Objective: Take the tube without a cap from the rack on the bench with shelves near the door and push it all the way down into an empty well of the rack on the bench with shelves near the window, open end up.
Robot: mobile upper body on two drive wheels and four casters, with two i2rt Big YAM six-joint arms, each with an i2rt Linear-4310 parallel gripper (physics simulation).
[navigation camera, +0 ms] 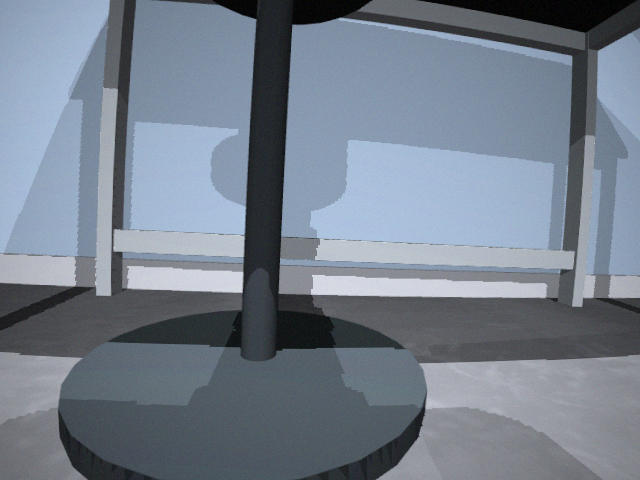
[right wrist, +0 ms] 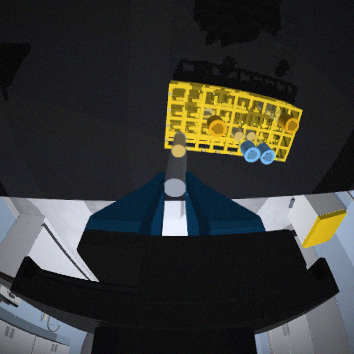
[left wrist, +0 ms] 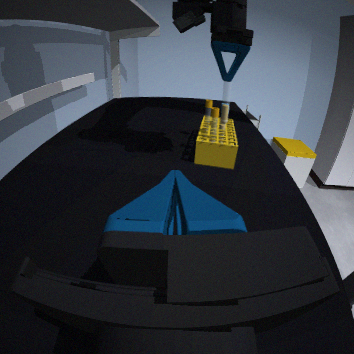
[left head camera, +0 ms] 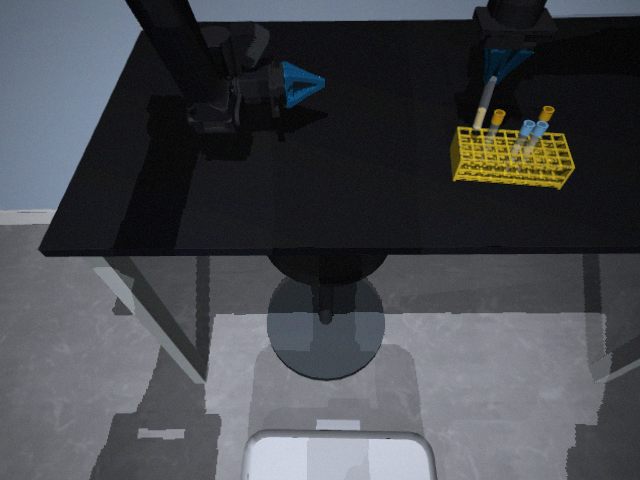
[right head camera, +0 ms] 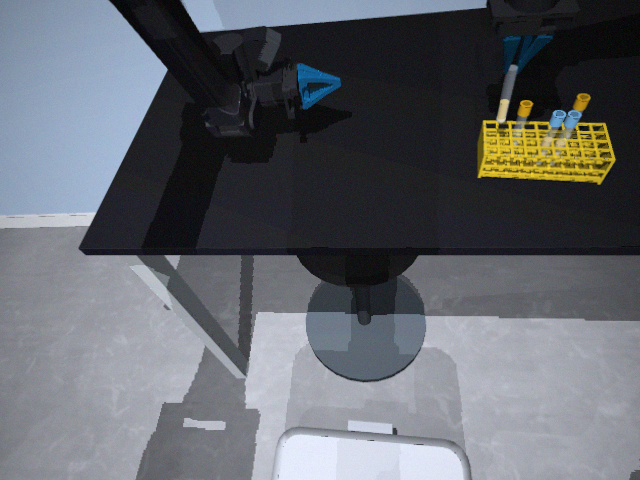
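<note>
My right gripper [left head camera: 489, 81] [right head camera: 512, 70] [left wrist: 226, 80] [right wrist: 174, 178] is shut on the uncapped tube [left head camera: 485, 100] [right head camera: 507, 93] [right wrist: 177, 162], near its open upper end. The tube is close to upright, with pale yellow contents at its lower end. That end is at or just above the top grid of the yellow rack [left head camera: 454, 160] [right head camera: 480, 155] [left wrist: 215, 156] [right wrist: 168, 112], at the back left corner in the head views; whether it enters a well cannot be told. My left gripper [left head camera: 323, 82] [right head camera: 339, 81] [left wrist: 174, 177] is shut and empty, left of the rack.
Two orange-capped tubes [left head camera: 498, 116] [left head camera: 547, 112] and two blue-capped tubes [left head camera: 527, 127] [left head camera: 541, 128] stand in the rack on the black bench [left head camera: 310, 206]. A stool base [left head camera: 325, 356] [navigation camera: 258, 428] is below. A shelf [left wrist: 75, 15] and a yellow-topped white box [left wrist: 295, 147] show in the left wrist view.
</note>
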